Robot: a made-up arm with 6 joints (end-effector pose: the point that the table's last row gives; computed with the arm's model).
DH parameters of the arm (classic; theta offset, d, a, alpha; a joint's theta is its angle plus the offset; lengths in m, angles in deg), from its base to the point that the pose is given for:
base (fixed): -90 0.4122 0.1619 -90
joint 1: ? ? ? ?
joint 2: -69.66 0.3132 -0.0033 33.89
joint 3: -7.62 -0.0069 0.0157 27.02
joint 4: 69.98 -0.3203 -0.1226 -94
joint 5: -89.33 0.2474 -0.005 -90
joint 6: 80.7 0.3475 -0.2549 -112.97
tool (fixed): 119.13 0.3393 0 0
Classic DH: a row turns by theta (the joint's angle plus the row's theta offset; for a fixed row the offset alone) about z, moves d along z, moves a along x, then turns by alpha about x.
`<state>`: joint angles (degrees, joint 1 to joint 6).
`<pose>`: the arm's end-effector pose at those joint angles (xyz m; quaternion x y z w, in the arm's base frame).
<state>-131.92 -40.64 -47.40 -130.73 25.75 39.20</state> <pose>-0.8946 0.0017 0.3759 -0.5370 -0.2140 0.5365 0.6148</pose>
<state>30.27 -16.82 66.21 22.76 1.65 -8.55</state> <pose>0.2451 0.2506 0.0642 -0.3429 -0.8906 -0.1723 0.2442</pose>
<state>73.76 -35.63 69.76 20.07 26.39 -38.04</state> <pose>-0.1109 0.4825 0.2120 -0.0392 -0.8342 -0.1337 0.5336</pose>
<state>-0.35 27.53 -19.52 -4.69 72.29 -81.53</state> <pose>0.0405 -0.0607 -0.0378 -0.2493 -0.5792 0.1733 0.7565</pose>
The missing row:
joint 1: 56.4 -0.1686 0.0846 70.6
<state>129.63 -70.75 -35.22 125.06 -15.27 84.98</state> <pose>-0.0261 -0.0233 0.7802 0.1709 0.0312 -0.6859 0.7066</pose>
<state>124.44 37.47 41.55 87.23 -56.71 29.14</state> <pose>-0.2878 -0.2632 0.7396 0.2907 -0.0196 0.7768 0.5583</pose>
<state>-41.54 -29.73 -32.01 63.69 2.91 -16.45</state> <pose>-0.2471 -0.8734 0.1008 -0.7895 -0.2704 0.5307 0.1480</pose>
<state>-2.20 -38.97 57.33 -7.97 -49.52 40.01</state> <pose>0.5201 -0.3369 0.1482 0.5997 0.7660 0.0679 0.2213</pose>
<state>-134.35 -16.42 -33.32 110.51 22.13 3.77</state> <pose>-0.3139 -0.6963 0.8079 0.6305 0.0731 -0.7616 0.1305</pose>
